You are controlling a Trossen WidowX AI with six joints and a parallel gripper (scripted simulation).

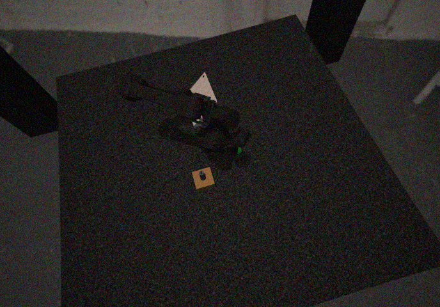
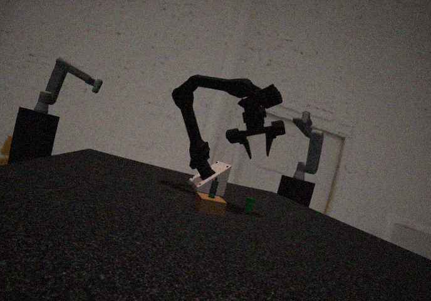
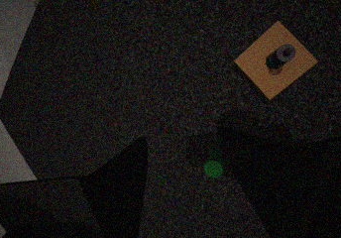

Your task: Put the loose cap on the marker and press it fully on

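Now: the green cap 17 cm below my gripper tip, 7 cm behind it and 5 cm to the left of it. The rest, counted from my gripper tip: holder block (17 cm below, 11 cm to the right); then dark marker (11 cm to the right, 11 cm below).
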